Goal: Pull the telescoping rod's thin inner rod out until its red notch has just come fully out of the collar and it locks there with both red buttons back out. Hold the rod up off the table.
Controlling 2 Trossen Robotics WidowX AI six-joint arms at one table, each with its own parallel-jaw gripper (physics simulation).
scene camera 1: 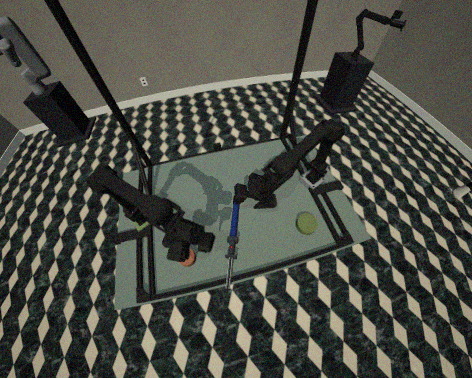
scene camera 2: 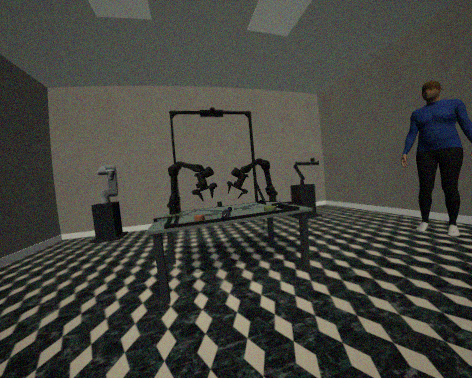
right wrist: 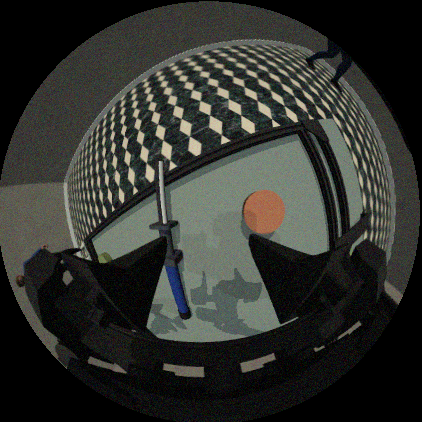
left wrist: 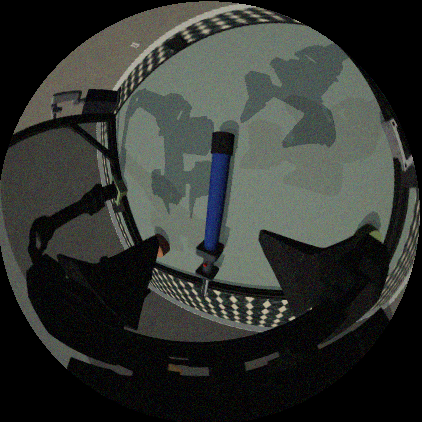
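Observation:
The telescoping rod lies on the table. Its blue tube [scene camera 1: 234,220] [left wrist: 217,200] [right wrist: 176,287] points rearward. Its dark collar [scene camera 1: 232,246] [left wrist: 207,262] shows one red button. The thin silver inner rod [scene camera 1: 229,272] [left wrist: 206,287] [right wrist: 162,195] reaches over the front table edge. I see no red notch; the other button is hidden. My left gripper [scene camera 1: 252,200] [scene camera 2: 236,192] [left wrist: 208,238] is open and empty above the table, near the tube's rear end. My right gripper [scene camera 1: 191,246] [scene camera 2: 205,194] [right wrist: 208,240] is open and empty above the table, left of the collar in scene camera 1.
An orange disc [scene camera 1: 188,258] [scene camera 2: 199,218] [right wrist: 265,211] sits at the front left, partly under my right gripper in scene camera 1. A green disc [scene camera 1: 306,222] [scene camera 2: 270,207] sits at the right. Black rails run along the table [scene camera 1: 280,235], with tall posts at its rear.

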